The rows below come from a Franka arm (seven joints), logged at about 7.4 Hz.
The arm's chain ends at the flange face. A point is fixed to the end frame.
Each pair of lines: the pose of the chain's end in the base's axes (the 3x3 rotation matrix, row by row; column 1 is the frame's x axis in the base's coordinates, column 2 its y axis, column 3 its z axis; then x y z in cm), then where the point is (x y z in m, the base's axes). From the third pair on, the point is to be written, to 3 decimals.
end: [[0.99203, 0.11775, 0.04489], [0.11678, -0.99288, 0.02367], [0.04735, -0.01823, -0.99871]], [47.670, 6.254, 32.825]
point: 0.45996 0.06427 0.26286
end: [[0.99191, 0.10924, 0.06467], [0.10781, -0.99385, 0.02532], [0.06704, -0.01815, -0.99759]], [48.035, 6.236, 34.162]
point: 0.46491 0.06438 0.27591
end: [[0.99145, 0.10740, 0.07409], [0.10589, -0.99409, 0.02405], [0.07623, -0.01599, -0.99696]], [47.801, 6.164, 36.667]
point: 0.463 0.064 0.301
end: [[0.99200, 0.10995, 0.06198], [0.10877, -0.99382, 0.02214], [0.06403, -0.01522, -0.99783]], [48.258, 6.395, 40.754]
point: 0.467 0.066 0.342
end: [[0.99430, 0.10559, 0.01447], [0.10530, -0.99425, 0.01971], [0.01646, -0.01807, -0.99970]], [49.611, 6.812, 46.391]
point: 0.477 0.070 0.399
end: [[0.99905, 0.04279, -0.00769], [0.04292, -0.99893, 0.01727], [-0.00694, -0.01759, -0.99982]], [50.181, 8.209, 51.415]
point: 0.482 0.085 0.450
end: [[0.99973, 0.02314, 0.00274], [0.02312, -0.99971, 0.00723], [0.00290, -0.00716, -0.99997]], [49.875, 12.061, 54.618]
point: 0.479 0.123 0.482
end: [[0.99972, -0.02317, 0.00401], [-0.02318, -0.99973, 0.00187], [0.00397, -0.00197, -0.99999]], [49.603, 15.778, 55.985]
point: 0.477 0.161 0.495
